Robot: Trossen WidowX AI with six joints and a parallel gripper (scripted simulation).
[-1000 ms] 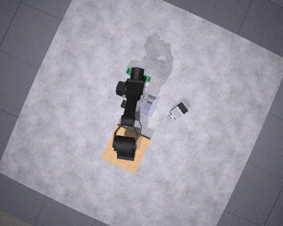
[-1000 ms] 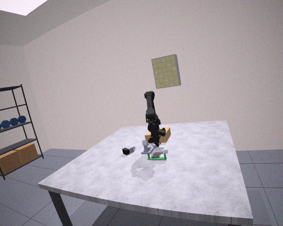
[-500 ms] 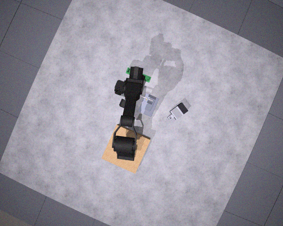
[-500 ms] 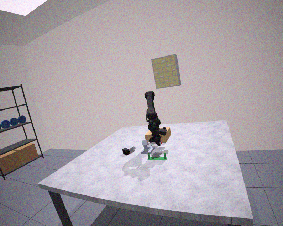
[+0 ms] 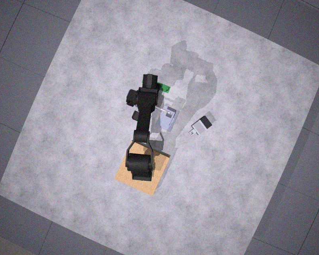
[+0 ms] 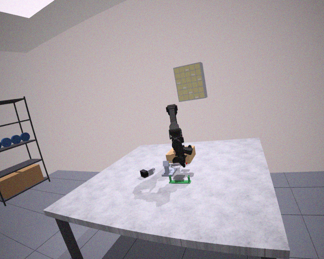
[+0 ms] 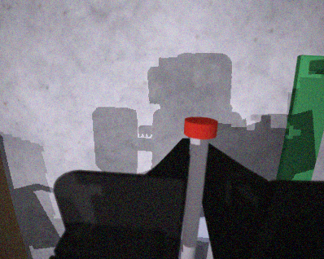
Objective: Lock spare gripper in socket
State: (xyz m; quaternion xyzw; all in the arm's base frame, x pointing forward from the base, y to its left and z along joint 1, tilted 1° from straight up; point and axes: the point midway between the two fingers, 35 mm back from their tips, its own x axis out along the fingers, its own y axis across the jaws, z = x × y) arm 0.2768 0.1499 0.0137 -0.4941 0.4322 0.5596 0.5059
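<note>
The green cradle lies 110 mm ahead of my gripper tip and 30 mm below it. Round my gripper tip: socket mount (120 mm to the right); spare gripper (30 mm ahead, 280 mm to the right, 30 mm below).
</note>
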